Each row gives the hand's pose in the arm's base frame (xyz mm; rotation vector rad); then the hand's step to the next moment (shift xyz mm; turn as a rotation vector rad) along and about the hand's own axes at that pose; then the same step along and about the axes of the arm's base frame.
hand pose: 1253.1 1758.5 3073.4 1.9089 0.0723 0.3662
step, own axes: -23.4 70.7 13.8 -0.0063 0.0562 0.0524
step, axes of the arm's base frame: -27.1 -43.5 55.8 0.0020 -0.0692 0.0339
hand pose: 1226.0 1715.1 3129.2 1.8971 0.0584 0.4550
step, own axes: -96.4 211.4 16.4 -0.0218 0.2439 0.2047
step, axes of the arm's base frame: -120.9 -117.7 160.6 0.0061 -0.2787 0.1554
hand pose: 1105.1 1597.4 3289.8 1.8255 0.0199 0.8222
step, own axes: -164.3 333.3 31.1 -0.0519 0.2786 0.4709
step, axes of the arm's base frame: -228.2 -228.3 186.6 0.1145 -0.5238 0.1210
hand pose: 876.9 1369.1 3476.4 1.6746 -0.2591 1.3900
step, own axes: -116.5 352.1 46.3 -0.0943 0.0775 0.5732
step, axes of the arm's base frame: -240.7 -274.8 79.1 0.3010 -0.5027 -0.0112
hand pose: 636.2 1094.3 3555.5 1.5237 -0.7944 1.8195
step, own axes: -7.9 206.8 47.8 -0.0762 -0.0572 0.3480
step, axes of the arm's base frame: -131.5 -166.4 -11.6 0.2668 -0.2421 -0.0200
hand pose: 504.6 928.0 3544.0 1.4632 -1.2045 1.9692
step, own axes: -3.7 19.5 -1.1 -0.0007 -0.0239 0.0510
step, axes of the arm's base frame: -13.7 -9.1 -11.2 0.0467 -0.0288 0.0128
